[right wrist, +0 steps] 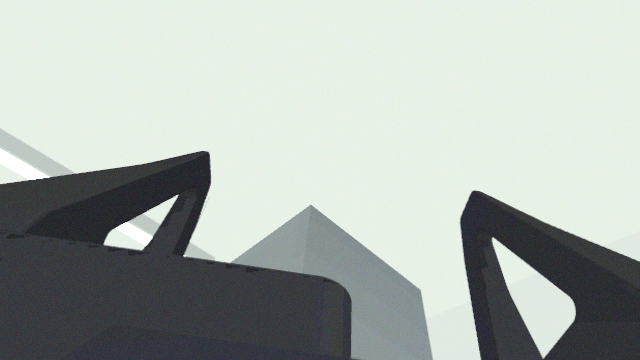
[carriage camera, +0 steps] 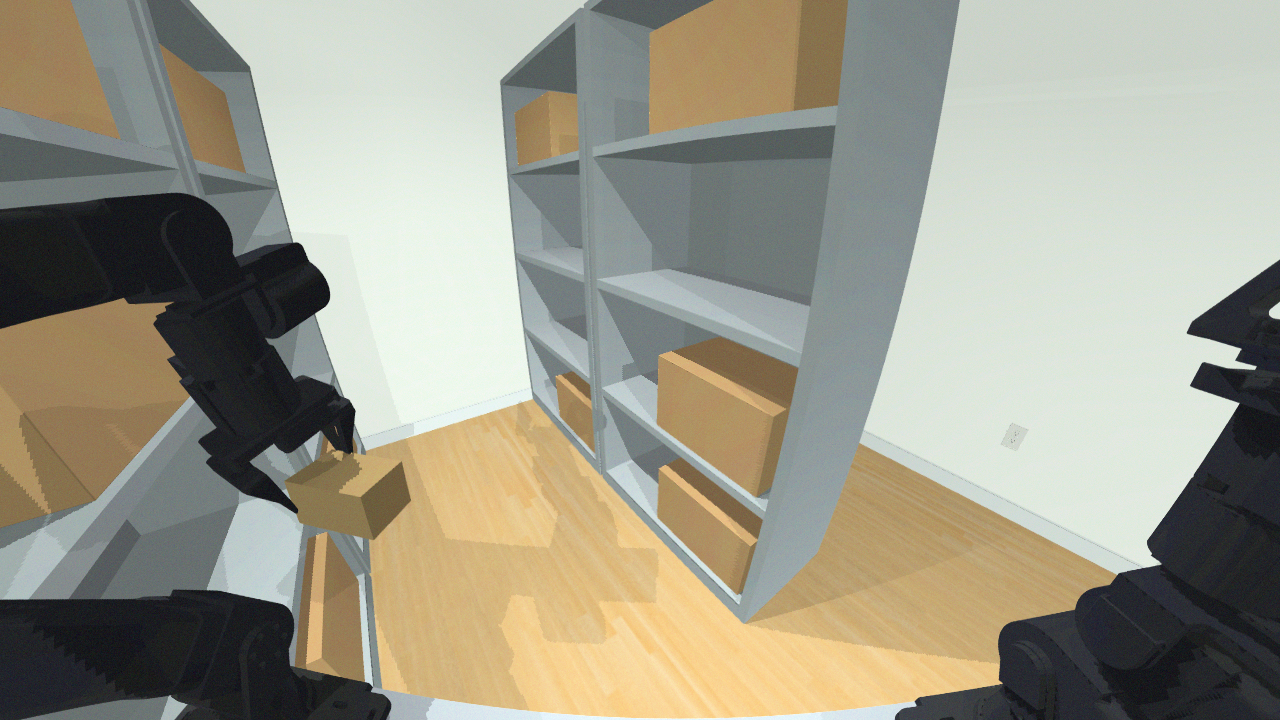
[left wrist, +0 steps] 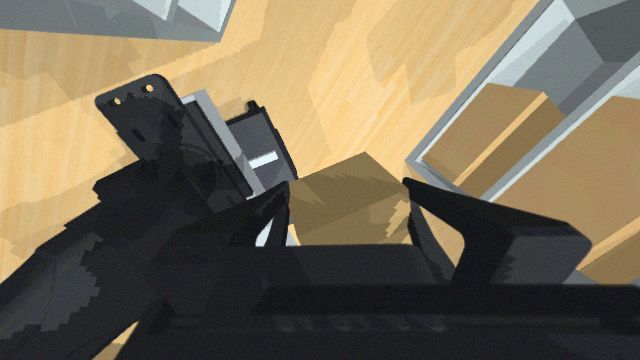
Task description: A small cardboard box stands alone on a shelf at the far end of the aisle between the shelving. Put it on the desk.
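Observation:
The small cardboard box is held in the air at the lower left of the carriage view, beside the left shelving. My left gripper is shut on it, one finger on each side, as the left wrist view shows. The box's far part sticks out past the fingertips. My right gripper is open and empty, with its fingers wide apart against a pale wall or ceiling. The desk does not show in these views.
Grey shelving with large cardboard boxes stands right of centre. More shelving stands close on the left, behind my left arm, with a large box. A wooden floor runs between them. A pale wall closes the far end.

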